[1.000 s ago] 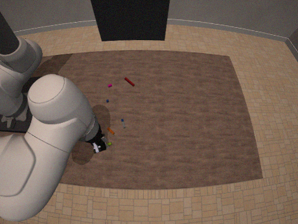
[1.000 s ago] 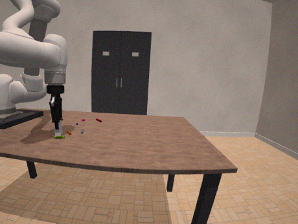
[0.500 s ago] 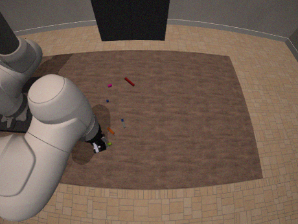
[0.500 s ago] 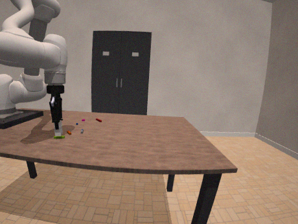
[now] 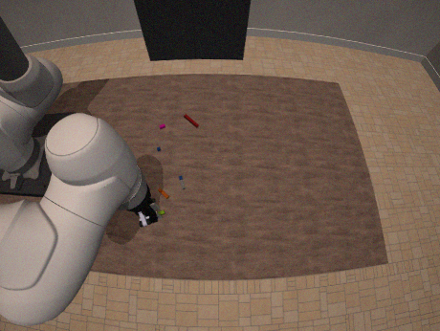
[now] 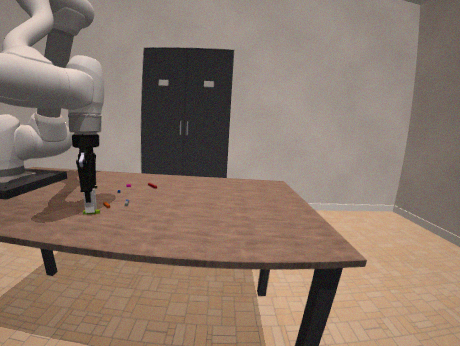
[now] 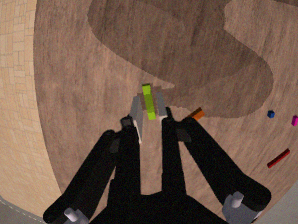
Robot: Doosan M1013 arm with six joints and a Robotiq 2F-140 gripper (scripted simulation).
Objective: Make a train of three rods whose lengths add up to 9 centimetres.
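Now: the lime rod 4 cm below my hand. Also, from my hand: orange rod: 7 cm to the left, 4 cm below, 2 cm ahead; then grey rod: 9 cm to the left, 8 cm ahead, 4 cm below; then magenta rod: 32 cm to the left, 4 cm below, 1 cm ahead.
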